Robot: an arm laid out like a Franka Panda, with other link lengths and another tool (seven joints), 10 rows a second.
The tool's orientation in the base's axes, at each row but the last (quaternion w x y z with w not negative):
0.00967, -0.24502, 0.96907, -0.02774
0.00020, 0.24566, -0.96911, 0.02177
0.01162, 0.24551, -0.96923, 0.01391
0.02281, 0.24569, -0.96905, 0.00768
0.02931, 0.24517, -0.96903, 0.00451
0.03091, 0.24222, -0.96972, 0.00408
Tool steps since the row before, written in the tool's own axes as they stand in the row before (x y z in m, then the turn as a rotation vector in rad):
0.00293, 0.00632, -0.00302, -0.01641, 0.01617, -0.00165
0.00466, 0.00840, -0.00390, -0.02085, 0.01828, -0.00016
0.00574, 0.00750, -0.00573, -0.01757, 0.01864, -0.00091
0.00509, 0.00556, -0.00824, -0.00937, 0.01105, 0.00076
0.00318, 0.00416, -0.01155, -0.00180, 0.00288, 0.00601
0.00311, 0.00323, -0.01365, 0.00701, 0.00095, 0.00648
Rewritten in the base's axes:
-0.00567, 0.00431, 0.00263, 0.00671, 0.02209, 0.00079
-0.00814, 0.00532, 0.00359, 0.00963, 0.02599, -0.00084
-0.00853, 0.00405, 0.00574, 0.00658, 0.02477, 0.00000
-0.00679, 0.00268, 0.00845, 0.00293, 0.01415, -0.00125
-0.00414, 0.00242, 0.01174, -0.00012, 0.00325, -0.00609
-0.00347, 0.00170, 0.01384, -0.00700, -0.00260, -0.00603

